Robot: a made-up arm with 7 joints.
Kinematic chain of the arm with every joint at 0, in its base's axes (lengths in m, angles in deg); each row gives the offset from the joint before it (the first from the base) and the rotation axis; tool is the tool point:
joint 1: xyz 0 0 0 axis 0 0.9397 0.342
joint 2: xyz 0 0 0 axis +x
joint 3: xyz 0 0 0 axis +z
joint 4: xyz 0.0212 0 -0.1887 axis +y
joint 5: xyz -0.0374 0 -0.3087 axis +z
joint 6: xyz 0 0 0 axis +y
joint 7: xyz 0 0 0 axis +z
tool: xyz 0 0 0
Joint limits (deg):
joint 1: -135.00..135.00
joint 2: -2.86..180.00
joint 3: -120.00..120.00
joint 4: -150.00..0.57
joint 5: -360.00..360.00
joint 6: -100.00..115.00
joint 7: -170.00..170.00
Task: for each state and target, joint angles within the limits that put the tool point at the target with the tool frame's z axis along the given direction. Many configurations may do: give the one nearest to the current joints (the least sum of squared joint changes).
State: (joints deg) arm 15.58 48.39 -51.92 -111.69 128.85 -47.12 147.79
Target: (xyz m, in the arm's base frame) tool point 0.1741 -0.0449 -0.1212 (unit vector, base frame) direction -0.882 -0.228 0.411
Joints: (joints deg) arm 38.49 41.32 -18.62 -149.87 147.44 -55.19 147.79
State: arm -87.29 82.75 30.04 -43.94 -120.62 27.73 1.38
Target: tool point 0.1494 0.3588 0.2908 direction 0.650 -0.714 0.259
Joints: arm -98.39 68.97 51.27 -42.73 -112.82 72.45 1.38
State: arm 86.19 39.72 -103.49 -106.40 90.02 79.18 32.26
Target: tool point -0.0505 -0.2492 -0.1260 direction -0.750 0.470 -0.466
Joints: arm 108.67 23.36 -80.32 -129.56 112.12 64.74 32.26
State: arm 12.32 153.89 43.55 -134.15 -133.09 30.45 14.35
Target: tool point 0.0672 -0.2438 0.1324 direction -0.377 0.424 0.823
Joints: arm -33.69 169.43 53.01 -129.05 -166.77 43.03 14.35
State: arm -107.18 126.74 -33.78 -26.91 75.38 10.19 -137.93
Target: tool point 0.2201 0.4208 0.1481 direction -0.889 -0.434 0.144
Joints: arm -93.24 82.96 -22.99 0.45 84.92 44.25 -137.93
